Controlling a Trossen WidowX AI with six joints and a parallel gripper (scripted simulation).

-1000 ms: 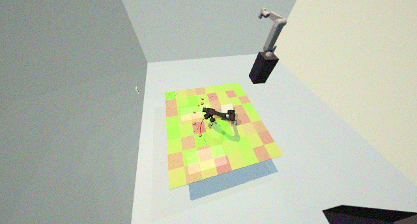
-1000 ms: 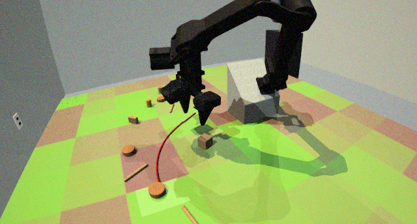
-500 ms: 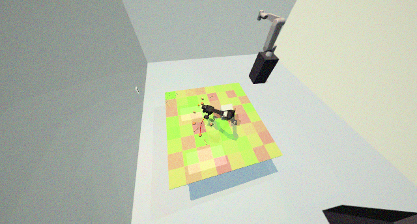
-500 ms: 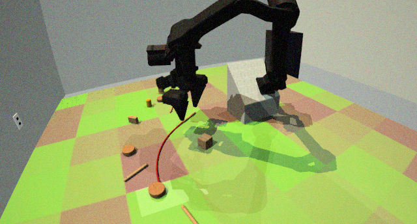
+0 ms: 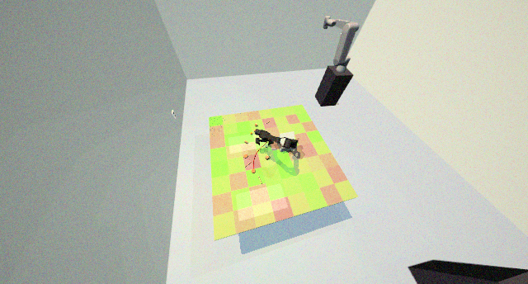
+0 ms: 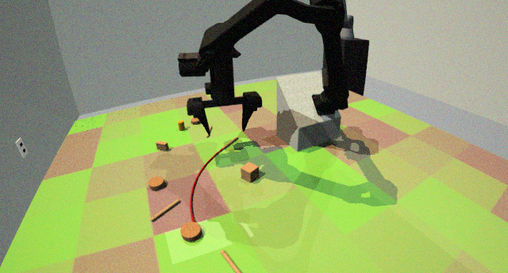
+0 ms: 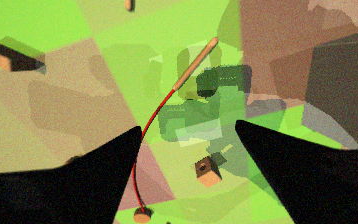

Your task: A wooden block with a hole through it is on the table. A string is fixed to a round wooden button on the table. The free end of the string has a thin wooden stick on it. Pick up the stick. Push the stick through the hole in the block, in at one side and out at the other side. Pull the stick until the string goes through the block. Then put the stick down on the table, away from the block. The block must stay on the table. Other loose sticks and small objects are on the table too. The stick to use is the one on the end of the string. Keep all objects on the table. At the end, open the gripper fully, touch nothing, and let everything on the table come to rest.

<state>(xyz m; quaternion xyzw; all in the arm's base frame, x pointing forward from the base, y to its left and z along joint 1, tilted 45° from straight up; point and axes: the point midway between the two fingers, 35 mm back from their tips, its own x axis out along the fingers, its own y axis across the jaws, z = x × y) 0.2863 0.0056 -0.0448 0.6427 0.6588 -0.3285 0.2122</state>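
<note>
My gripper tip is now 60 mm above the thin wooden stick, 40 mm to the left of it and 10 mm past it. The rest, counted from my gripper tip: round wooden button 250 mm to the left, 140 mm ahead, 60 mm below; small block 180 mm ahead, 100 mm to the right, 50 mm below.
</note>
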